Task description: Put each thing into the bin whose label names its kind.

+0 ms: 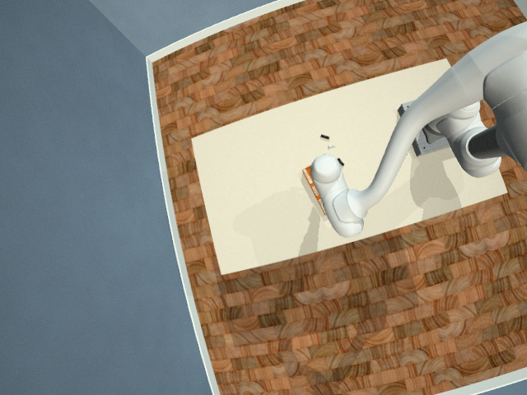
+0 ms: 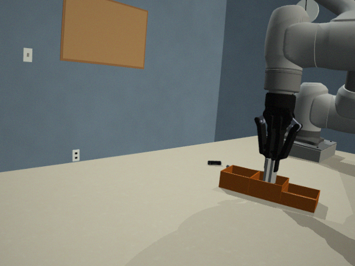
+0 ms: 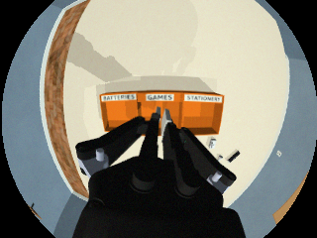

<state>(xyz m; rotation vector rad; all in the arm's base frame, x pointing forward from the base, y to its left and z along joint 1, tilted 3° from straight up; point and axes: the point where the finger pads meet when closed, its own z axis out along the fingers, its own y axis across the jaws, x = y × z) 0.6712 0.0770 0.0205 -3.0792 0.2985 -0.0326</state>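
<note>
My hand is 4 cm above the joined orange bins. The rest, counted from my hand: green flat thing: 9 cm behind, 7 cm to the right, 6 cm below; then tiny pale thing: 19 cm to the right, 14 cm behind, 6 cm below; then white thing: 14 cm to the right, 8 cm behind, 6 cm below.
</note>
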